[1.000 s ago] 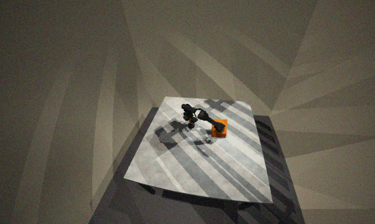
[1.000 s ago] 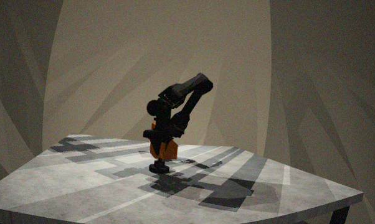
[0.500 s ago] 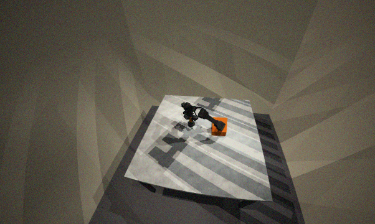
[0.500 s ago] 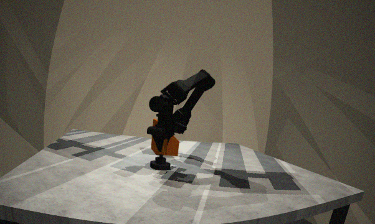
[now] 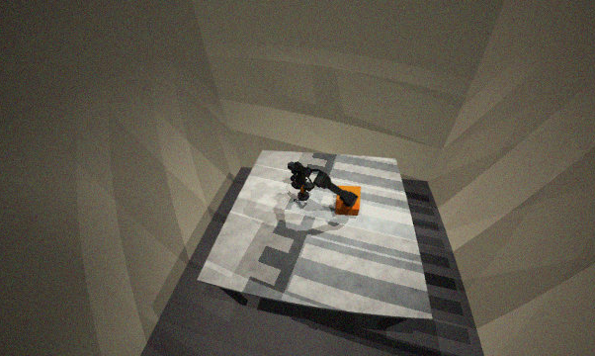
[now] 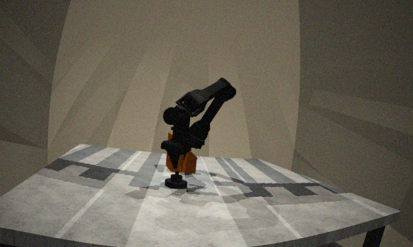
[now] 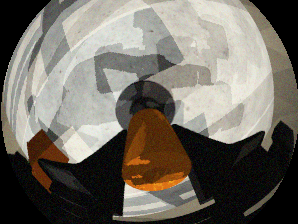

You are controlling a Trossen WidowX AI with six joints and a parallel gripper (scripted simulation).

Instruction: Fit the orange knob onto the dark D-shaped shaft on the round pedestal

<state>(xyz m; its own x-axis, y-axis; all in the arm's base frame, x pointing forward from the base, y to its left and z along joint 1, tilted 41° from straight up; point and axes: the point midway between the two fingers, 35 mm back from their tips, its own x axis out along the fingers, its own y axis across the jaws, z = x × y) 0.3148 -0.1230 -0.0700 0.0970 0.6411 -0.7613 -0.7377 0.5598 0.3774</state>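
The orange knob is 2 cm above my gripper tip. Round my gripper tip: dark round pedestal: 4 cm below.
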